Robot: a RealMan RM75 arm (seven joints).
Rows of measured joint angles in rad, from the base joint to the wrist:
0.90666 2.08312 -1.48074 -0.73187 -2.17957 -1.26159 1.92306
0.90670 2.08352 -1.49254 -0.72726 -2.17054 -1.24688 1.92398
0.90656 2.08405 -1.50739 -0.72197 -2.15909 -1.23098 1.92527
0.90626 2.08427 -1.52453 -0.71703 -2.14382 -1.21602 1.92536
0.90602 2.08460 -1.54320 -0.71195 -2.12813 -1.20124 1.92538
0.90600 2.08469 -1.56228 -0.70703 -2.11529 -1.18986 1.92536
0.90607 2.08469 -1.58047 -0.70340 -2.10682 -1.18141 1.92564
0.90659 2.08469 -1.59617 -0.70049 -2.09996 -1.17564 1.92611
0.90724 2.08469 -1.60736 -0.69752 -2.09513 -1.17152 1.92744
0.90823 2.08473 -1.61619 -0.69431 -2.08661 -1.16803 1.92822
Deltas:
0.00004 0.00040 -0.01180 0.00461 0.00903 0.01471 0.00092
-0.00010 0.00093 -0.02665 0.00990 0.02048 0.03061 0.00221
-0.00040 0.00115 -0.04379 0.01484 0.03575 0.04557 0.00230
-0.00064 0.00148 -0.06246 0.01992 0.05144 0.06035 0.00232
-0.00066 0.00157 -0.08154 0.02484 0.06428 0.07173 0.00230
-0.00059 0.00157 -0.09973 0.02847 0.07275 0.08018 0.00258
-0.00007 0.00157 -0.11543 0.03138 0.07961 0.08595 0.00305
0.00058 0.00157 -0.12662 0.03435 0.08444 0.09007 0.00438
0.00157 0.00161 -0.13545 0.03756 0.09296 0.09356 0.00516

